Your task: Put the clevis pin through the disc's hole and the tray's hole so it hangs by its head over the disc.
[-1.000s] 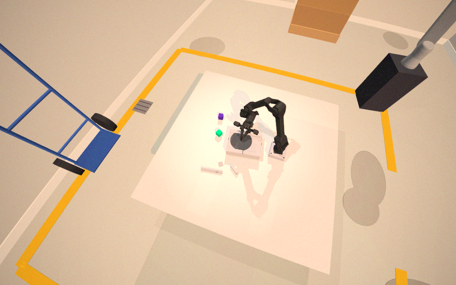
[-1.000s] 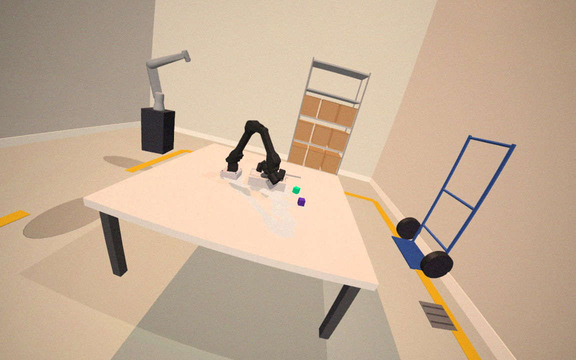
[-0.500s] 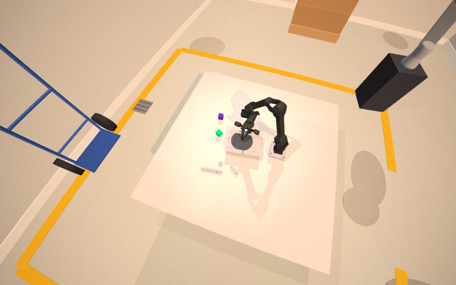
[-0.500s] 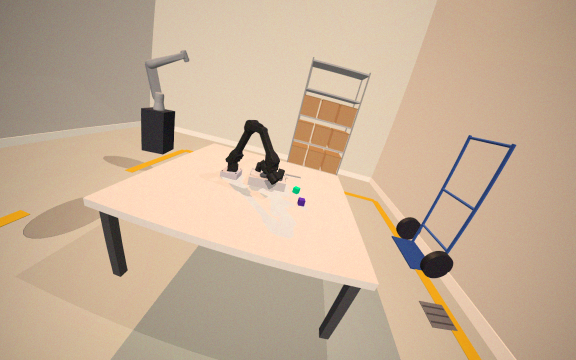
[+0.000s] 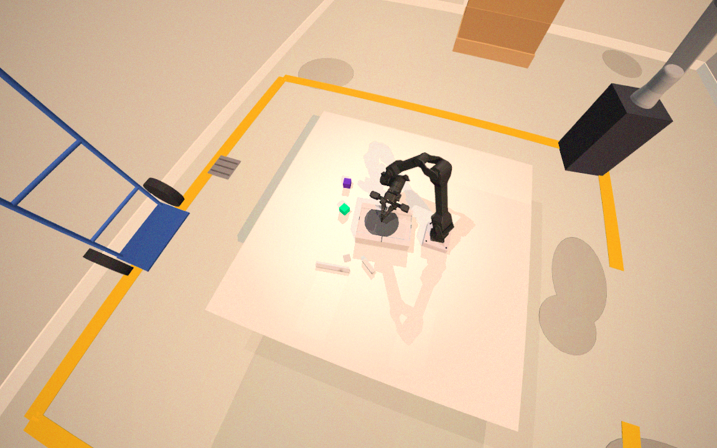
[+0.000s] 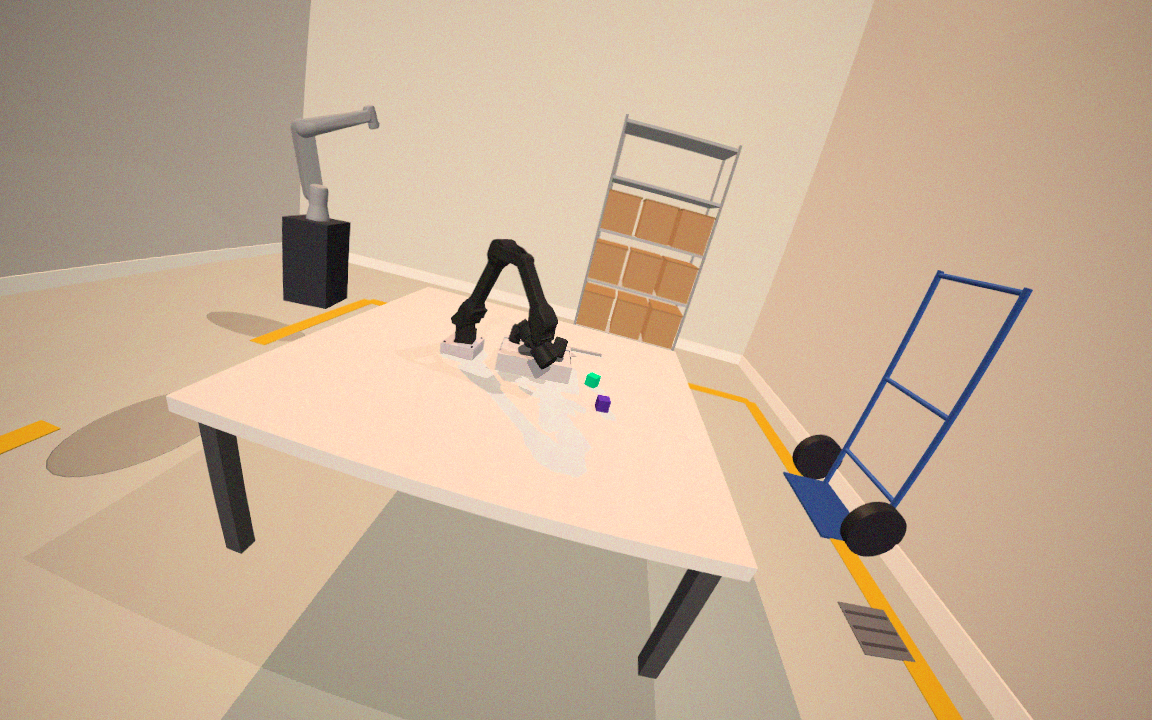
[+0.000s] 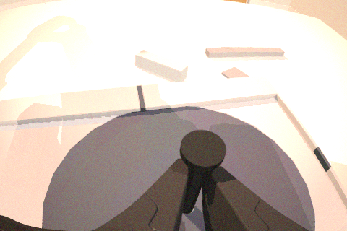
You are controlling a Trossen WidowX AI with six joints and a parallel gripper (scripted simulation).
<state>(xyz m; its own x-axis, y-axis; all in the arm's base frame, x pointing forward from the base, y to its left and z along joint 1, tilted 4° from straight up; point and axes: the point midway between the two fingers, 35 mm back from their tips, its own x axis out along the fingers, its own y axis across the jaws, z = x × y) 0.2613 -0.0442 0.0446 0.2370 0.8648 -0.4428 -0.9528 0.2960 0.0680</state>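
Now: the pale rimmed tray 40 mm below my gripper tip and 20 mm behind it. Also, from my gripper tip: aluminium disc: 30 mm below; then green cube: 190 mm ahead, 70 mm below, 60 mm to the right; then clevis pin: 10 mm below.
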